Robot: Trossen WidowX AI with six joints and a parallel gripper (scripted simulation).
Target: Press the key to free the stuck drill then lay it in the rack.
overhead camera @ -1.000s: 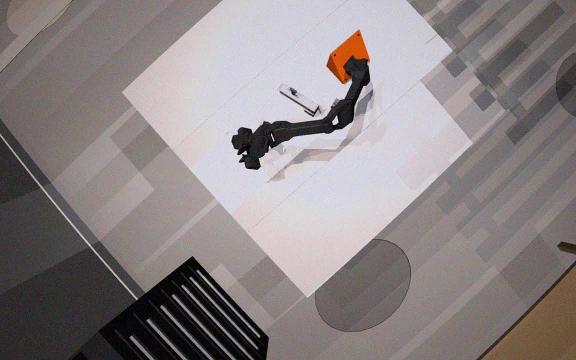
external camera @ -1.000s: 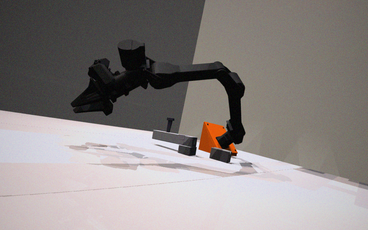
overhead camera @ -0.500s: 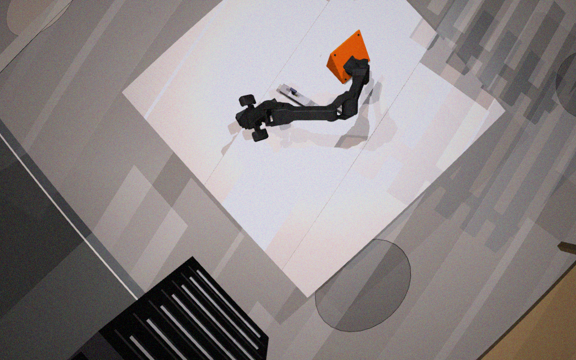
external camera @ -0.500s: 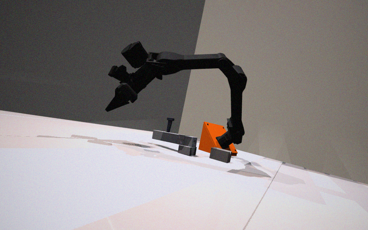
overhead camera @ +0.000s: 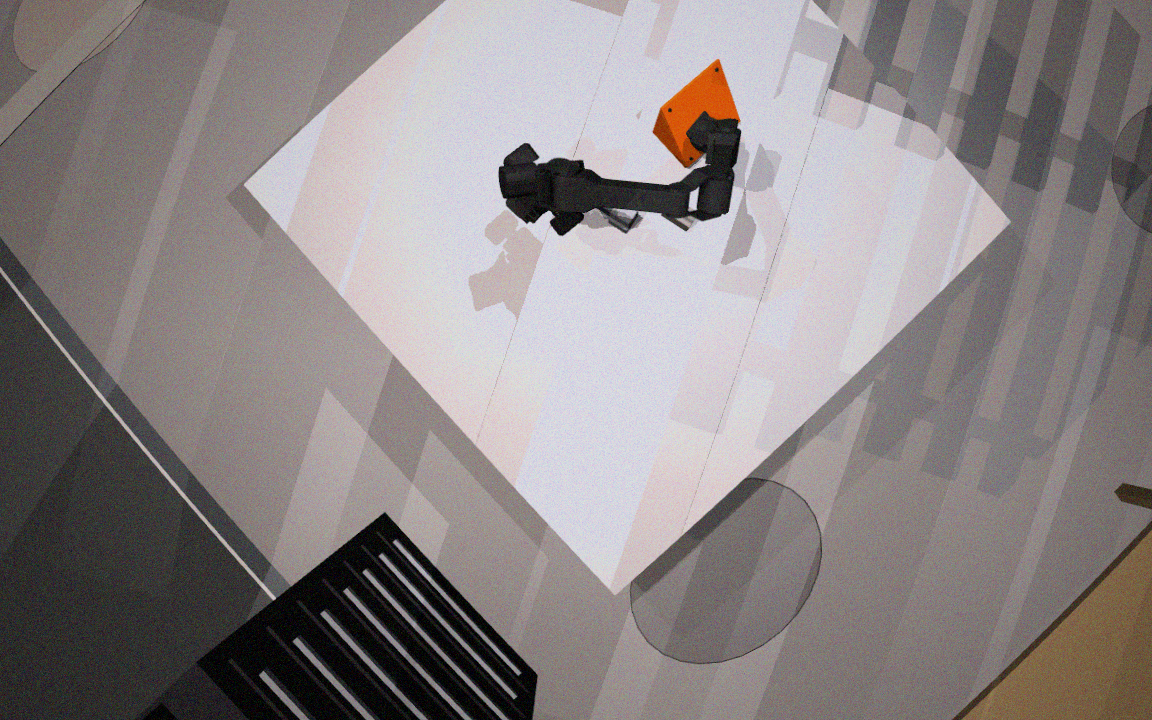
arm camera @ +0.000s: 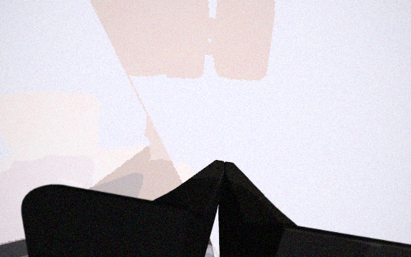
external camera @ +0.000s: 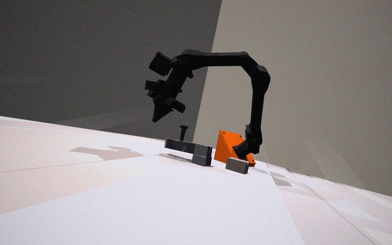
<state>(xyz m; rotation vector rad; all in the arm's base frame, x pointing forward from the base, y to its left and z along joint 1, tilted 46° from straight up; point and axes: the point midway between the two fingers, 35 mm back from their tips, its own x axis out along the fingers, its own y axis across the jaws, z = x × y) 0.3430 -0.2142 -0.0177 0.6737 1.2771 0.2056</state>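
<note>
Right now my gripper tip is 10 cm past the dark key, 6 cm to the right of it and 2 cm above it. Also, from my gripper tip: long grey holder (10 cm behind, 10 cm to the left, 7 cm below); drill (11 cm behind, 11 cm to the left, 6 cm below); grey rack (20 cm behind, 25 cm to the left, 9 cm below).
</note>
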